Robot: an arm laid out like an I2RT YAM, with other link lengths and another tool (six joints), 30 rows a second.
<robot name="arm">
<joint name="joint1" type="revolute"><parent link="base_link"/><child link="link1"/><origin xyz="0 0 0.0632" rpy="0 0 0"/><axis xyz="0 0 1"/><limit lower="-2.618" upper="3.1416"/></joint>
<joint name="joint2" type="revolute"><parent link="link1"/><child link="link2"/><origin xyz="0.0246 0.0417 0.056" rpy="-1.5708 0 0"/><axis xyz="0 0 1"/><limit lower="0" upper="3.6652"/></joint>
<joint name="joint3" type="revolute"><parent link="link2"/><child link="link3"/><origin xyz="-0.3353 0 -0.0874" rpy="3.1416 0 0"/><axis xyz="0 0 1"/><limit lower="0" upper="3.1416"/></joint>
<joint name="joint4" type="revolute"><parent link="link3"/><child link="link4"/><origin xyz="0.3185 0.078 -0.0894" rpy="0 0 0"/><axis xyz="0 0 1"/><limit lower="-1.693" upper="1.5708"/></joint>
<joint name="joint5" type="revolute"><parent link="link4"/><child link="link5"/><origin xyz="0.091 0.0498 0.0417" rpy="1.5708 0 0"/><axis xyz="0 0 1"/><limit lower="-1.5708" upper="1.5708"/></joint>
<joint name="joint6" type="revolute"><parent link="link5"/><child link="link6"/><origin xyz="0.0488 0 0.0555" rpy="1.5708 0 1.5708"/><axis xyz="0 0 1"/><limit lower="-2.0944" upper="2.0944"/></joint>
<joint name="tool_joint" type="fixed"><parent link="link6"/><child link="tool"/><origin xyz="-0.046 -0.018 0.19" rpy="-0.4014 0 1.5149"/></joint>
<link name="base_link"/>
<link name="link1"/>
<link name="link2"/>
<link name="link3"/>
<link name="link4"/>
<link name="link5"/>
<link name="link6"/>
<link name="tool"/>
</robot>
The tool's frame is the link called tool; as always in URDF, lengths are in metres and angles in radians.
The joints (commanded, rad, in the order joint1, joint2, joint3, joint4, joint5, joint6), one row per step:
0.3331, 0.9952, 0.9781, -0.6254, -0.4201, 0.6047
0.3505, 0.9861, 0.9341, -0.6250, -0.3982, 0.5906
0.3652, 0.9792, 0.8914, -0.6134, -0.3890, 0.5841
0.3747, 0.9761, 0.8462, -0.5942, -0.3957, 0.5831
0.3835, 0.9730, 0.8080, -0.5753, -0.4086, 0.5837
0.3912, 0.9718, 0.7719, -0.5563, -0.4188, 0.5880
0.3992, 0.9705, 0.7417, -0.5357, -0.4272, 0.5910
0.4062, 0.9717, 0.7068, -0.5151, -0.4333, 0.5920
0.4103, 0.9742, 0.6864, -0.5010, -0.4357, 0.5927
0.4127, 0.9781, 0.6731, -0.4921, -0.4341, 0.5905
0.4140, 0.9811, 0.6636, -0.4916, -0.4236, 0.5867
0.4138, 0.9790, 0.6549, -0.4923, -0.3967, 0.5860
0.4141, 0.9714, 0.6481, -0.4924, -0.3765, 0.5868
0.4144, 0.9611, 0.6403, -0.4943, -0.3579, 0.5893
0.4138, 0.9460, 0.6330, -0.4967, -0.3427, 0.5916
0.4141, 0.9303, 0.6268, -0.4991, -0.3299, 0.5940
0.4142, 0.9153, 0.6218, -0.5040, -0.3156, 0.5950
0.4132, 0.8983, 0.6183, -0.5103, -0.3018, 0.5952
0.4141, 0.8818, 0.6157, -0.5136, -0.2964, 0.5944
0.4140, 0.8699, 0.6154, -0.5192, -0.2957, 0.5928
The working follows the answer.
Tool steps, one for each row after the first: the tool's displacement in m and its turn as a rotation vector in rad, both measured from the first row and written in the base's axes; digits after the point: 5 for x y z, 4 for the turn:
-0.00680, 0.00105, -0.02356, -0.0320, 0.0193, 0.0080
-0.01306, 0.00344, -0.04333, -0.0494, 0.0358, 0.0195
-0.01940, 0.00673, -0.06282, -0.0542, 0.0578, 0.0352
-0.02620, 0.01077, -0.07781, -0.0521, 0.0759, 0.0538
-0.03203, 0.01387, -0.09242, -0.0496, 0.0955, 0.0669
-0.03691, 0.01708, -0.10338, -0.0463, 0.1069, 0.0795
-0.04213, 0.01921, -0.11812, -0.0479, 0.1233, 0.0906
-0.04472, 0.02038, -0.12699, -0.0495, 0.1324, 0.0960
-0.04594, 0.02062, -0.13398, -0.0547, 0.1384, 0.0985
-0.04634, 0.01880, -0.14125, -0.0674, 0.1447, 0.0943
-0.04400, 0.01367, -0.14786, -0.0872, 0.1447, 0.0745
-0.04265, 0.00971, -0.15057, -0.0992, 0.1397, 0.0593
-0.04215, 0.00564, -0.15307, -0.1094, 0.1362, 0.0441
-0.04217, 0.00171, -0.15335, -0.1156, 0.1290, 0.0306
-0.04259, -0.00147, -0.15262, -0.1195, 0.1208, 0.0197
-0.04296, -0.00503, -0.15220, -0.1258, 0.1132, 0.0082
-0.04324, -0.00888, -0.15052, -0.1312, 0.1035, -0.0035
-0.04458, -0.01035, -0.14723, -0.1307, 0.0920, -0.0067
-0.04619, -0.01120, -0.14457, -0.1295, 0.0854, -0.0066

Tool pose at each row, in the base's axes (x y z in m, rotation vector in rad; rounded; the steps above come from the unrounded poses):
0.35750, 0.25554, 0.32282, -0.1631, 2.0890, 1.3830
0.35070, 0.25659, 0.29926, -0.1721, 2.1293, 1.3615
0.34444, 0.25898, 0.27949, -0.1807, 2.1576, 1.3557
0.33810, 0.26227, 0.26000, -0.1850, 2.1822, 1.3674
0.33130, 0.26630, 0.24501, -0.1922, 2.1991, 1.3867
0.32547, 0.26941, 0.23040, -0.1923, 2.2161, 1.4038
0.32059, 0.27262, 0.21943, -0.1972, 2.2254, 1.4187
0.31536, 0.27475, 0.20470, -0.1989, 2.2422, 1.4290
0.31277, 0.27592, 0.19583, -0.1994, 2.2519, 1.4337
0.31156, 0.27616, 0.18884, -0.2003, 2.2611, 1.4316
0.31115, 0.27434, 0.18157, -0.1968, 2.2748, 1.4174
0.31349, 0.26921, 0.17496, -0.1833, 2.2854, 1.3841
0.31485, 0.26525, 0.17225, -0.1749, 2.2868, 1.3603
0.31534, 0.26118, 0.16975, -0.1649, 2.2880, 1.3392
0.31533, 0.25725, 0.16946, -0.1576, 2.2835, 1.3221
0.31491, 0.25407, 0.17020, -0.1529, 2.2771, 1.3087
0.31454, 0.25051, 0.17062, -0.1482, 2.2727, 1.2928
0.31426, 0.24666, 0.17230, -0.1443, 2.2658, 1.2769
0.31292, 0.24518, 0.17559, -0.1485, 2.2552, 1.2721
0.31131, 0.24433, 0.17825, -0.1525, 2.2490, 1.2713

